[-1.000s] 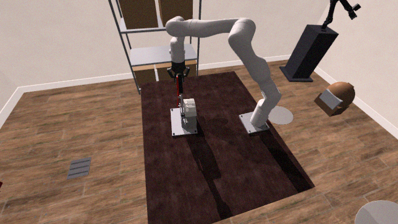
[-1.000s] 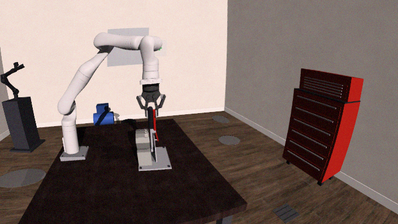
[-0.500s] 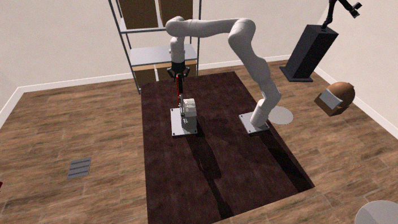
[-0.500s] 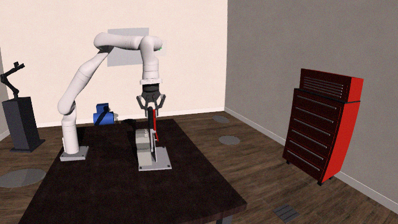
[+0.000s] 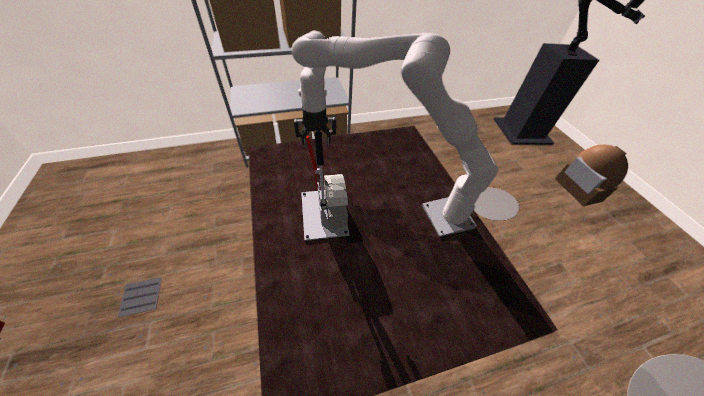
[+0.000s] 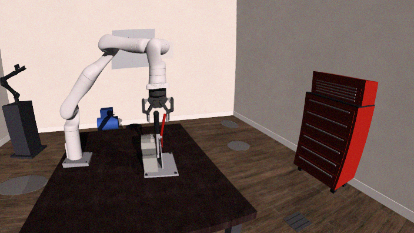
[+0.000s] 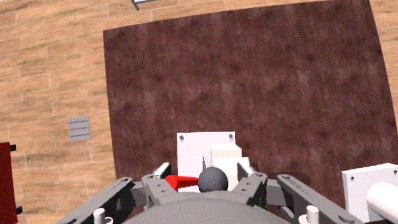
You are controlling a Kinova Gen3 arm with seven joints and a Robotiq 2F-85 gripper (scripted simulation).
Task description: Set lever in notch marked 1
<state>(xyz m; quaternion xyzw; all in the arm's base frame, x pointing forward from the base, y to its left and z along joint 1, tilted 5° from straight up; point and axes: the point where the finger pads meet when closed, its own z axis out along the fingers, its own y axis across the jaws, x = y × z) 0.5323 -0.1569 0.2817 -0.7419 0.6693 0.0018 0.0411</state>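
My hand is 10 mm short of the red bar, 50 mm to the right of it and 90 mm above it.
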